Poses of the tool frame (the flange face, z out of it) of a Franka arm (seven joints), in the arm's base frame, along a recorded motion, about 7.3 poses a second.
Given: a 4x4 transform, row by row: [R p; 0 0 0 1], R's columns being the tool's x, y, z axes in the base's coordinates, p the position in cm. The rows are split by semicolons.
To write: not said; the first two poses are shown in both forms.
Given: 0.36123 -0.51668 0.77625 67.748; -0.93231 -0.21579 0.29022 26.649; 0.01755 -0.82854 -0.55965 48.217; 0 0 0 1
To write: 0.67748 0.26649 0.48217 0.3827 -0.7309 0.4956 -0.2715
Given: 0.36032 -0.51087 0.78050 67.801; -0.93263 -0.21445 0.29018 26.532; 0.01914 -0.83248 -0.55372 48.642; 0 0 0 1
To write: 0.67801 0.26532 0.48642 0.3848 -0.7295 0.4947 -0.2740
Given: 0.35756 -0.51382 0.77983 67.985; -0.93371 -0.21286 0.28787 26.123; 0.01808 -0.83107 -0.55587 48.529; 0 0 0 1
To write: 0.67985 0.26123 0.48529 0.3837 -0.7291 0.4963 -0.2736
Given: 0.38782 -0.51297 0.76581 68.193; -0.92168 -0.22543 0.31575 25.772; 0.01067 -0.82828 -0.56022 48.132; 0 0 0 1
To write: 0.68193 0.25772 0.48132 0.3880 -0.7371 0.4866 -0.2633
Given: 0.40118 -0.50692 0.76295 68.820; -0.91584 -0.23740 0.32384 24.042; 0.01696 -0.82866 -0.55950 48.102; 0 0 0 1
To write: 0.68820 0.24042 0.48102 0.3887 -0.7413 0.4798 -0.2630
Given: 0.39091 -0.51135 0.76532 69.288; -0.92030 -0.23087 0.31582 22.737; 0.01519 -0.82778 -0.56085 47.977; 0 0 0 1
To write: 0.69288 0.22737 0.47977 0.3870 -0.7387 0.4845 -0.2642
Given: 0.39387 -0.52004 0.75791 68.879; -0.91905 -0.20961 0.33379 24.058; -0.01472 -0.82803 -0.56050 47.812; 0 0 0 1
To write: 0.68879 0.24058 0.47812 0.3949 -0.7355 0.4891 -0.2526
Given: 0.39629 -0.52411 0.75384 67.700; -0.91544 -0.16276 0.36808 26.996; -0.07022 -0.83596 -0.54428 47.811; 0 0 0 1
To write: 0.67700 0.26996 0.47811 0.4151 -0.7251 0.4963 -0.2357
